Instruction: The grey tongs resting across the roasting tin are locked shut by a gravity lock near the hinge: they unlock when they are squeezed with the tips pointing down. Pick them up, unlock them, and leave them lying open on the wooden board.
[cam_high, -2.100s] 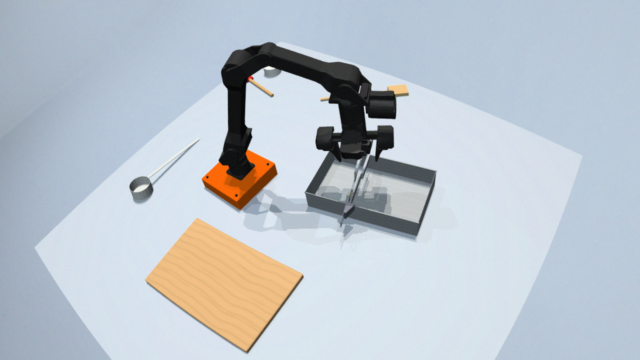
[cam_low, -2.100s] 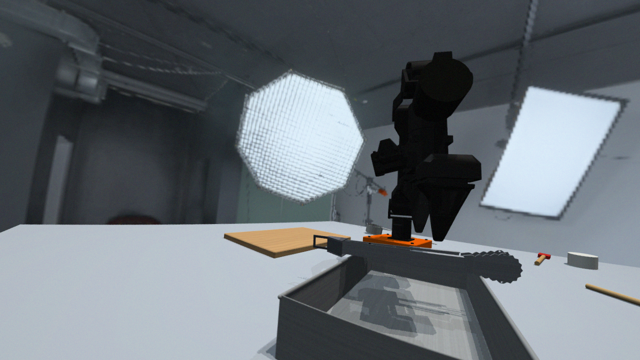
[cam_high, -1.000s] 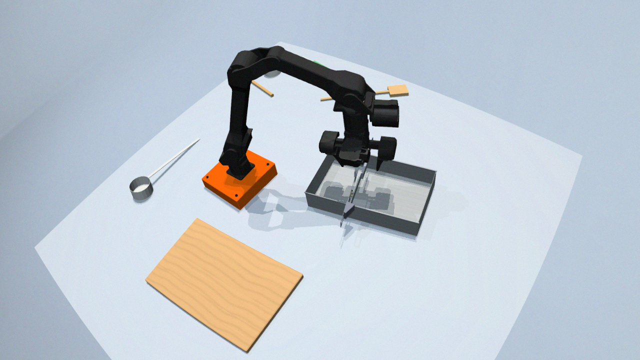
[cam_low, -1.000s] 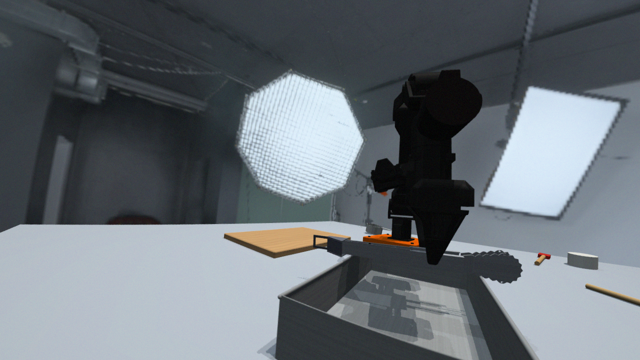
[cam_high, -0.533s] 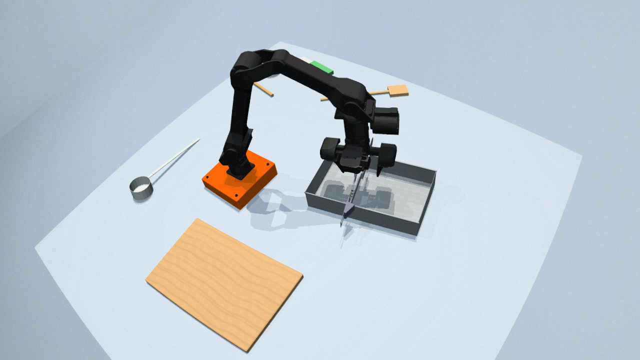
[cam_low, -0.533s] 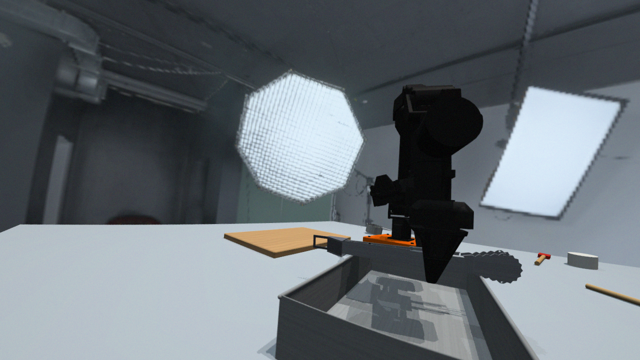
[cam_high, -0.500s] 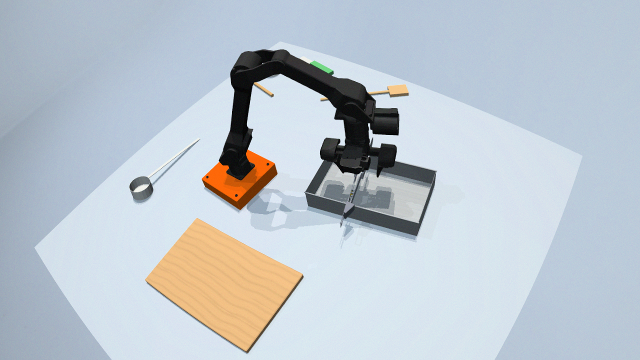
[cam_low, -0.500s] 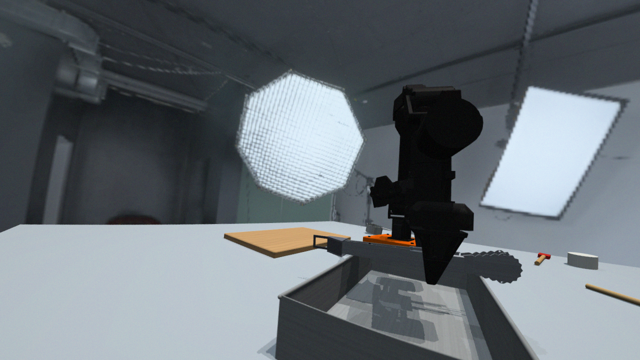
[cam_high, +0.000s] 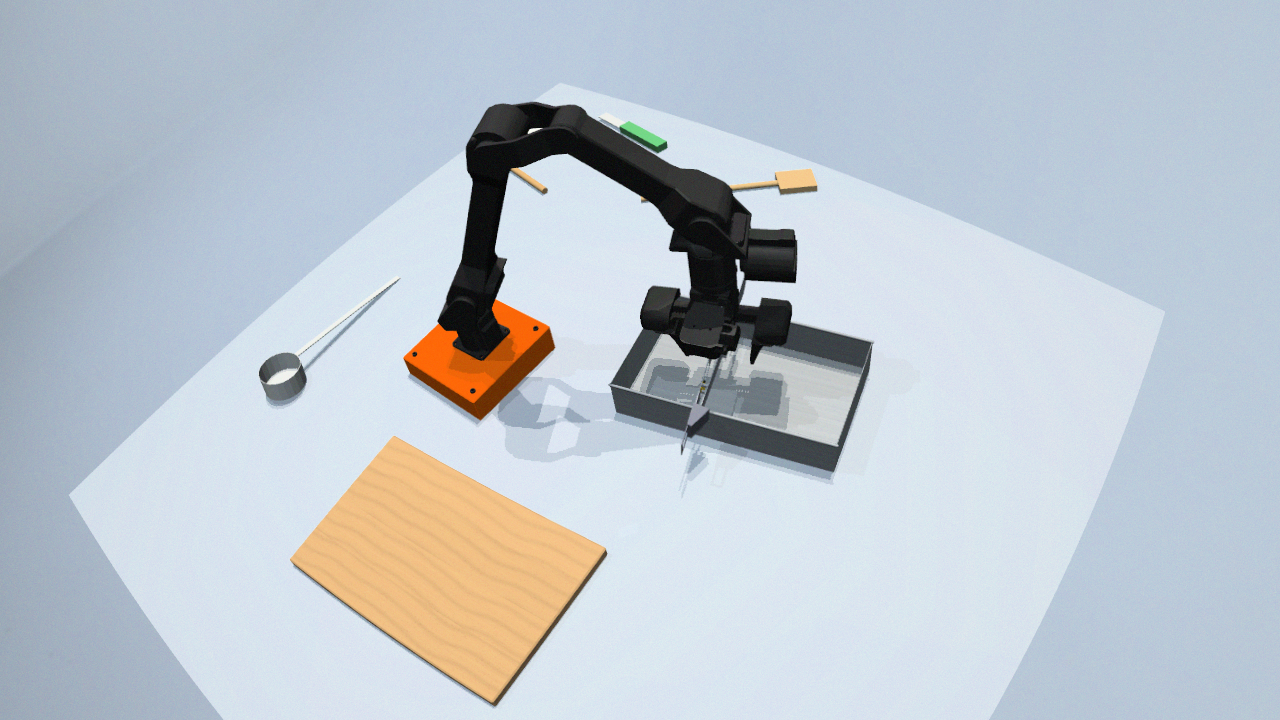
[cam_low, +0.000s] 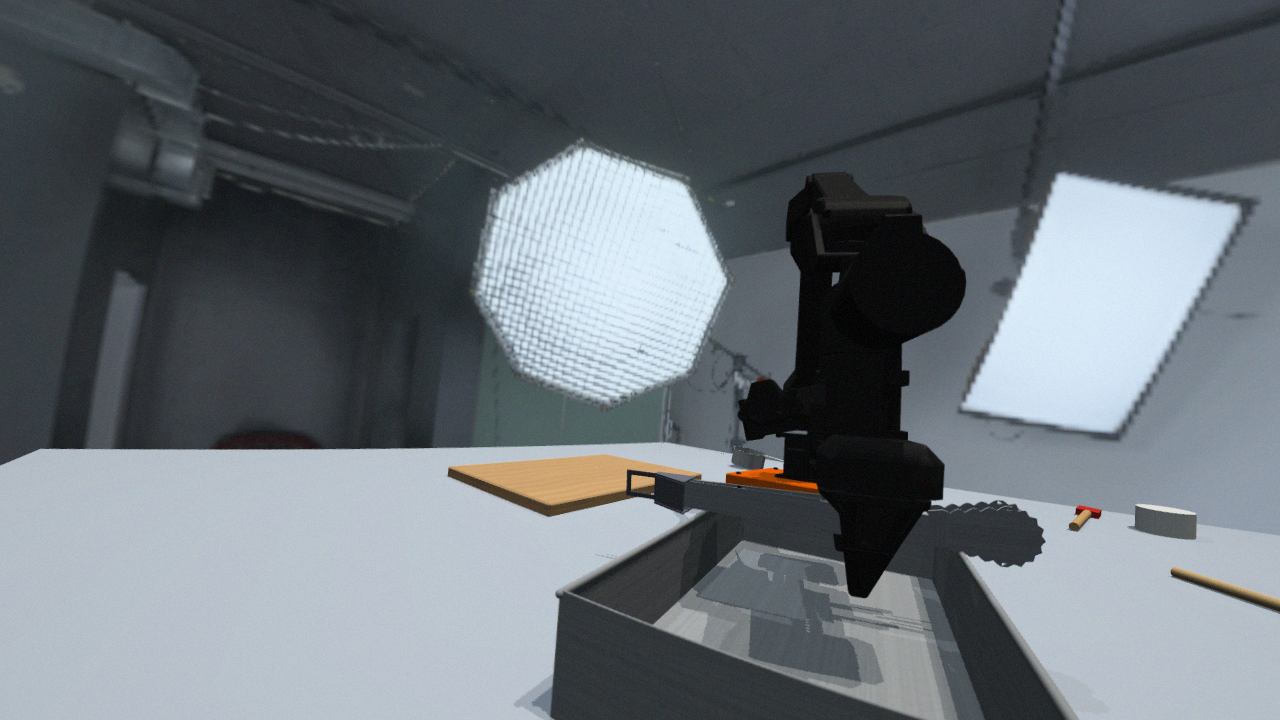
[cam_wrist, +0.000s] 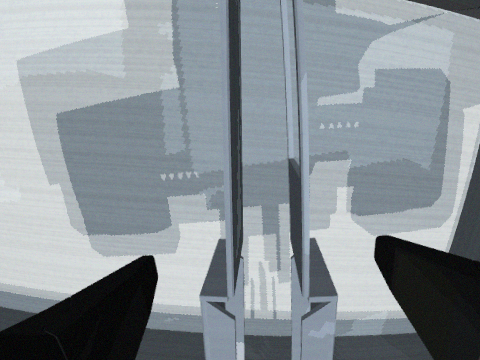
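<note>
My gripper tip is now 5 cm short of the dark roasting tin and 1 cm to the left of it. Also, from my gripper tip: wooden board: 13 cm behind, 44 cm to the right, 2 cm below; then white disc: 59 cm behind, 32 cm to the left, 1 cm below.
</note>
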